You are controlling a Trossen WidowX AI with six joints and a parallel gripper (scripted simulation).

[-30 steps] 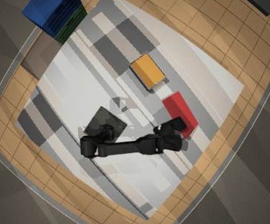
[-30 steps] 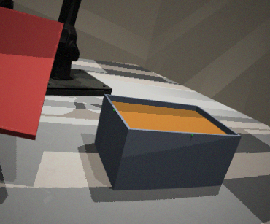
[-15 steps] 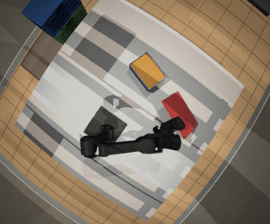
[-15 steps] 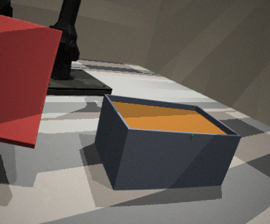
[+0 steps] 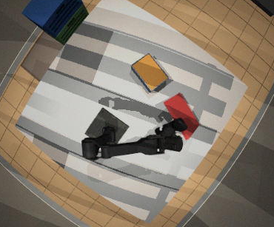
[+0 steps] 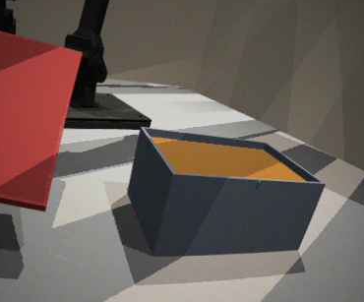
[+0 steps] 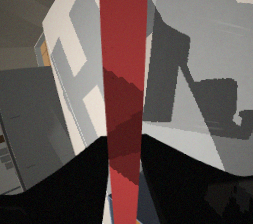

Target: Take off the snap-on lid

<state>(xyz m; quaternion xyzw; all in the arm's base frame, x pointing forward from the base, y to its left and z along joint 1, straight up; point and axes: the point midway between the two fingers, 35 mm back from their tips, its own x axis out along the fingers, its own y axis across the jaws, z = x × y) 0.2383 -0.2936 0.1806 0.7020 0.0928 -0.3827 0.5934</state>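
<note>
Right now my gripper tip is 50 mm short of the red lid, 50 mm above it and 40 mm to the left of it. Also, from my gripper tip: blue-grey storage box: 250 mm to the left, 190 mm ahead, 130 mm below.
</note>
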